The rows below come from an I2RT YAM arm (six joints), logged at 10 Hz.
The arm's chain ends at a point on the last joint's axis. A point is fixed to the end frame.
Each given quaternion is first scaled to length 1.
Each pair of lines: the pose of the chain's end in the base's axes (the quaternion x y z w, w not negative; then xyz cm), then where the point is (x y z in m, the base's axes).
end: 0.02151, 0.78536, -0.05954, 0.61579, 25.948, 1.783, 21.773
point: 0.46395 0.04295 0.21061
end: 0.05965, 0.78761, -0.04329, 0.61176, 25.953, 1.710, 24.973
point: 0.46483 0.03446 0.24337
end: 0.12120, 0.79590, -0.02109, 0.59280, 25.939, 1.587, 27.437
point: 0.46515 0.01974 0.26262
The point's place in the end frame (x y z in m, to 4 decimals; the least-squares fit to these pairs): -0.0433 0.0473 0.1959
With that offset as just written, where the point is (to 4 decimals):
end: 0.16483, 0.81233, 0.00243, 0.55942, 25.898, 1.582, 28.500
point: 0.4636 0.0135 0.2599
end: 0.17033, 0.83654, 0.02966, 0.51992, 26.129, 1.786, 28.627
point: 0.4631 0.0237 0.2446
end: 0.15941, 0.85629, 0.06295, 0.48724, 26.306, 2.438, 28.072
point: 0.4610 0.0451 0.2271
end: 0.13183, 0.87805, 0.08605, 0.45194, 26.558, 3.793, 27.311
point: 0.4569 0.0758 0.2063
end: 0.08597, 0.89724, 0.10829, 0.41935, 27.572, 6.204, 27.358
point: 0.4572 0.1209 0.1956
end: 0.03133, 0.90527, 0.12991, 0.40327, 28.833, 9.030, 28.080
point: 0.4598 0.1700 0.1988
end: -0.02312, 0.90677, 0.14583, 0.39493, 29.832, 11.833, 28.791
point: 0.4596 0.2158 0.2044
